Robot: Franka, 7 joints.
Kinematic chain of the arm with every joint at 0, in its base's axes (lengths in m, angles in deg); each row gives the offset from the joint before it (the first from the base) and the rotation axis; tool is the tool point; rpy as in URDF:
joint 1: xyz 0 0 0.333 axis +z
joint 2: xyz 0 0 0 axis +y
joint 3: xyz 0 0 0.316 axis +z
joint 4: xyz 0.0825 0 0 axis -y
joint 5: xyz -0.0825 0 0.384 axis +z
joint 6: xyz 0 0 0 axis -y
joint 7: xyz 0.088 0 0 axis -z
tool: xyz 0 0 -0.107 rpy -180 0 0
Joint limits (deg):
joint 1: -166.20..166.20
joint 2: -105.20..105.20
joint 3: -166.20..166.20
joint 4: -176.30..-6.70
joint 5: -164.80..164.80
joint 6: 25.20..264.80
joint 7: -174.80..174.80
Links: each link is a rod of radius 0.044 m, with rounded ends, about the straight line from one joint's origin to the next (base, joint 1, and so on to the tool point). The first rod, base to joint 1, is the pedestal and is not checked.
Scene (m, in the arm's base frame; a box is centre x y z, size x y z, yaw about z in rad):
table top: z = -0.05
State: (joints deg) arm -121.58 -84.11 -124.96 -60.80 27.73 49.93 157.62
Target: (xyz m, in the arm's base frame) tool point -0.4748 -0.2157 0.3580
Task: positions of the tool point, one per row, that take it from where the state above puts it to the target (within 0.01 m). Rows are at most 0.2 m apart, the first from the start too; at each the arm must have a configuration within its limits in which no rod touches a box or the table.
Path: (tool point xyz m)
1: -0.2611 0.5570 0.2093
2: -0.4095 0.4424 0.2367
3: -0.5115 0.2890 0.2664
4: -0.5573 0.1147 0.2972
5: -0.5436 -0.0602 0.3282
6: -0.4748 -0.2157 0.3580

